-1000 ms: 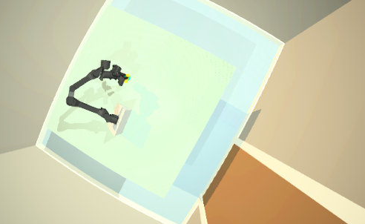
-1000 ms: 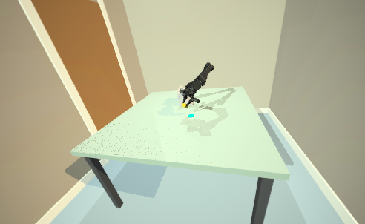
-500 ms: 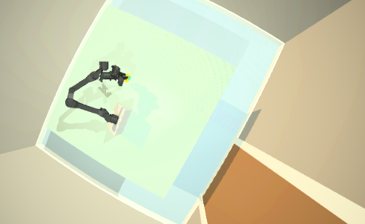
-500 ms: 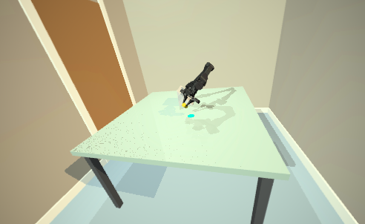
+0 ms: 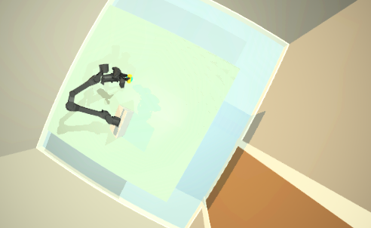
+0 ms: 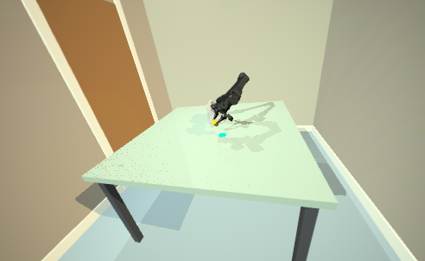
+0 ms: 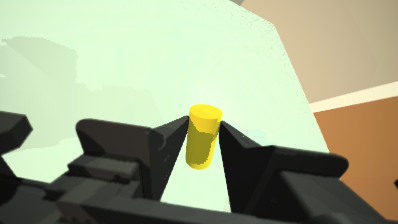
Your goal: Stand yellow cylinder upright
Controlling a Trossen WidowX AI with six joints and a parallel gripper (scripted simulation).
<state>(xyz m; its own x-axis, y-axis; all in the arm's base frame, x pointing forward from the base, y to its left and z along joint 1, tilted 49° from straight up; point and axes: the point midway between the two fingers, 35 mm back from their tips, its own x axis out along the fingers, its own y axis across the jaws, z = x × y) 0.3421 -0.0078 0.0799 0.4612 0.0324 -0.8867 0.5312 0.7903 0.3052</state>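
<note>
Now: gripper tip 10 mm past the cyan circle, 40 mm to the right of it and 110 mm above it. Also, from my gripper tip: yellow tall cylinder: 10 mm behind, 10 mm below.
</note>
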